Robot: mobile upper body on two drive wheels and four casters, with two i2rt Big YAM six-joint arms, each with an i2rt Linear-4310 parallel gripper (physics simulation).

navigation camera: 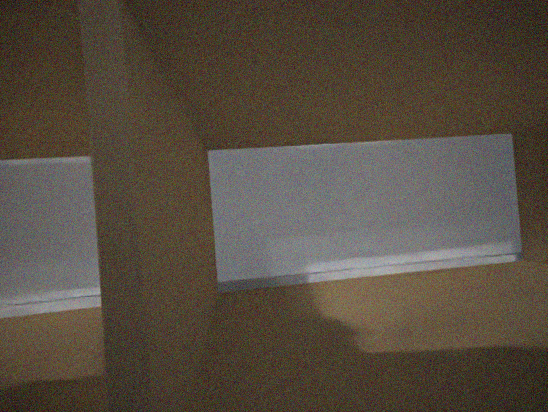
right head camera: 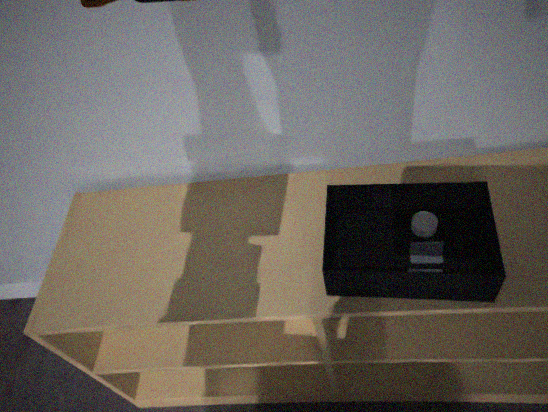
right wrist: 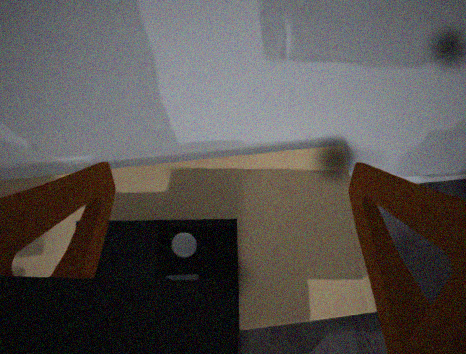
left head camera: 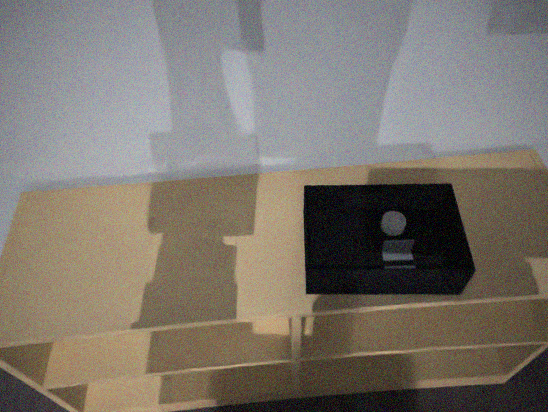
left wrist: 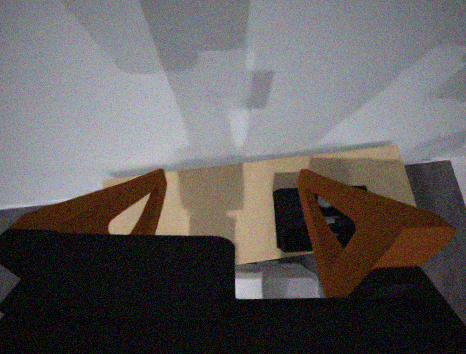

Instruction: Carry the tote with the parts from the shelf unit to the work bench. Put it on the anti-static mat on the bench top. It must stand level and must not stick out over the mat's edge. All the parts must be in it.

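Frame: origin at the left arm's base, x ahead, y left, z up, level; metres.
Seen in the pictures: left gripper, fingertip midpoint: [left wrist: 232, 176]; right gripper, fingertip midpoint: [right wrist: 232, 176].
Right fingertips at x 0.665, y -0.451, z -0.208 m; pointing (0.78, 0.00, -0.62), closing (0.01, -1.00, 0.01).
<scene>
A point is followed by its place in that frame.
The black tote [left head camera: 350, 281] @(x 0.513, y -0.255, z -0.745 m) [right head camera: 370, 285] @(x 0.513, y -0.256, z -0.751 m) [left wrist: 292, 225] @(x 0.587, y -0.232, z -0.797 m) [right wrist: 135, 240] @(x 0.685, y -0.253, z -0.797 m) stands level on the top board of the shelf unit [left head camera: 75, 250] @(x 0.602, y 0.325, z -0.800 m) [right head camera: 115, 250] @(x 0.594, y 0.322, z -0.800 m) [left wrist: 255, 200] @(x 0.680, y -0.098, z -0.800 m) [right wrist: 280, 225] @(x 0.722, y -0.561, z -0.800 m). A round grey part [left head camera: 393, 223] @(x 0.668, y -0.356, z -0.773 m) [right head camera: 424, 224] @(x 0.668, y -0.358, z -0.773 m) [right wrist: 184, 245] @(x 0.675, y -0.360, z -0.773 m) and an angled grey part [left head camera: 398, 250] @(x 0.611, y -0.363, z -0.789 m) [right head camera: 426, 252] @(x 0.611, y -0.361, z -0.787 m) [right wrist: 182, 277] @(x 0.612, y -0.362, z -0.757 m) lie in it. My left gripper [left wrist: 232, 176] @(x 0.648, y -0.004, z -0.229 m) is open and empty, apart from the tote; its right finger hides some of the tote in the left wrist view. My right gripper [right wrist: 232, 176] @(x 0.665, y -0.451, z -0.208 m) is open, its fingertips apart from the tote. The work bench and mat do not show.
A pale wall stands behind the shelf unit. The navigation camera looks into the unit's compartments, with an upright divider [navigation camera: 120, 225] @(x 0.469, y -0.156, z -1.197 m) near the left. A pale grey body [left wrist: 280, 280] @(x 0.287, y -0.268, z -1.150 m) shows below the unit in the left wrist view. Two dark blurred spots show in the right wrist view.
</scene>
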